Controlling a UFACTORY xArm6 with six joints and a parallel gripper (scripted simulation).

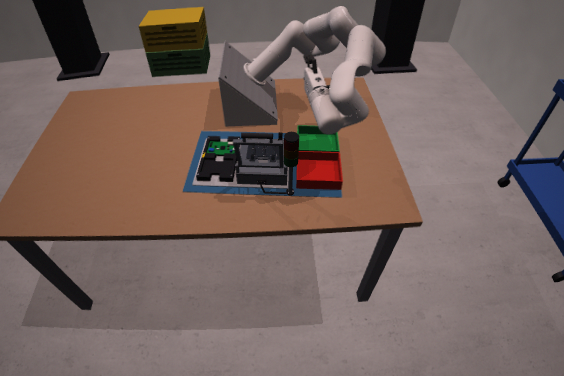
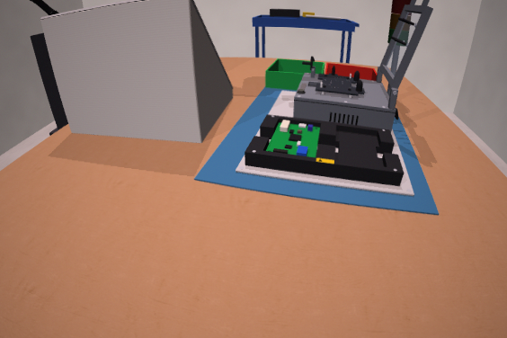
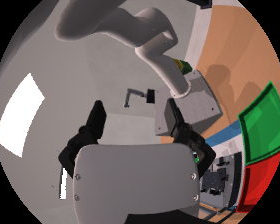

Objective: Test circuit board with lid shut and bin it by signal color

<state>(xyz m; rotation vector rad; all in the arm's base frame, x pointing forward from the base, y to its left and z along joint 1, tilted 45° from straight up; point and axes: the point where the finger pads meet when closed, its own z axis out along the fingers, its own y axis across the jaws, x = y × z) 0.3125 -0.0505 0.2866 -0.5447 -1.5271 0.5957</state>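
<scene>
Right now my hand is 33 cm to the left of the green circuit board, 31 cm above it and 2 cm short of it. From my hand the other things lie so: latch hook: 24 cm below, 10 cm to the right, 6 cm ahead; green bin: 31 cm below, 4 cm to the left, 4 cm ahead; plate: 26 cm below, 17 cm to the right, 11 cm ahead.
</scene>
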